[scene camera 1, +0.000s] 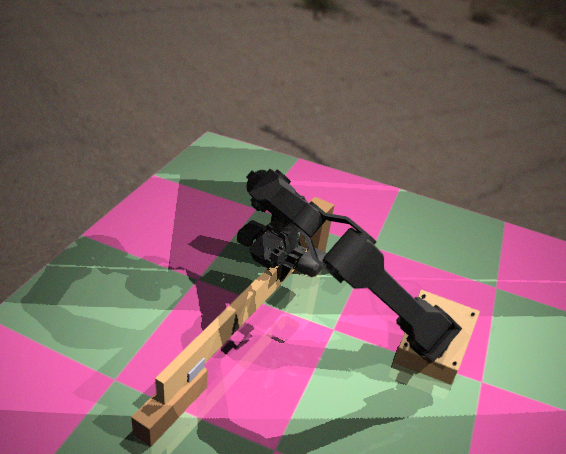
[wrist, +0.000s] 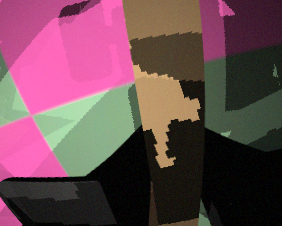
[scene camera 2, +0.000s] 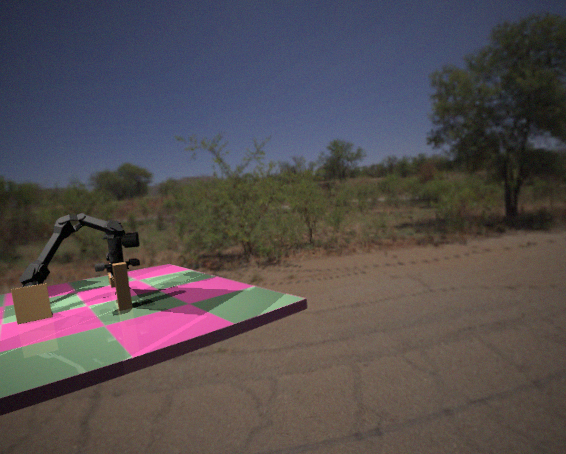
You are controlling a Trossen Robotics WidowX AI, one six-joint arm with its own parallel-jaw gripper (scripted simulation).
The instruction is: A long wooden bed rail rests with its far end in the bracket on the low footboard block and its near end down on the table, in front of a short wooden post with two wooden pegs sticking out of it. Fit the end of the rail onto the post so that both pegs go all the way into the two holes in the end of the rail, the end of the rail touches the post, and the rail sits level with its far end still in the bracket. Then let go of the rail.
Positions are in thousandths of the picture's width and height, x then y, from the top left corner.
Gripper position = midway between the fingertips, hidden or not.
In view: my gripper (scene camera 1: 490, 613), a wooden bed rail (scene camera 1: 298, 845) and a wooden post (scene camera 2: 215, 624).
The wooden bed rail is seen too in the wrist view (wrist: 590, 228). My gripper is seen too in the wrist view (wrist: 583, 569).
